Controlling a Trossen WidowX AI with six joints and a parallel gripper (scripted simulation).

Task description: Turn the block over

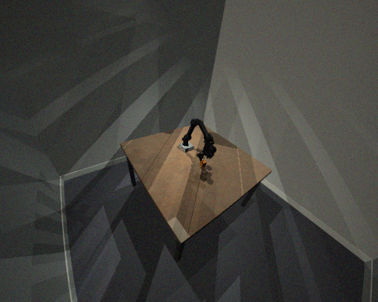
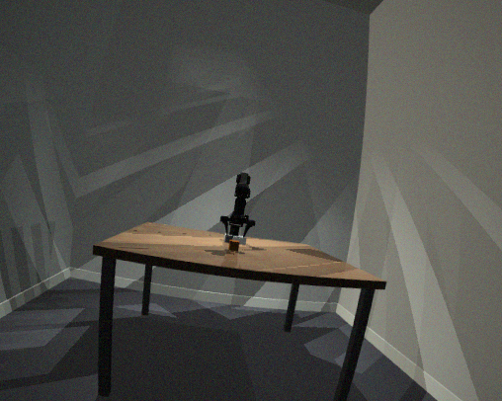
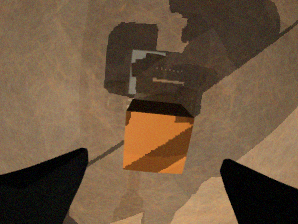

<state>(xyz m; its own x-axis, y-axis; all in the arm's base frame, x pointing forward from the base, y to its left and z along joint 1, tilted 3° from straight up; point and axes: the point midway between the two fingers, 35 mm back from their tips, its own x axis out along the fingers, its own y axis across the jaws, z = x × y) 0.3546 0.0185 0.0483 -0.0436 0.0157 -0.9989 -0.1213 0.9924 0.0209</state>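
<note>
The orange block is 50 mm below my gripper tip and 10 mm behind it.
</note>
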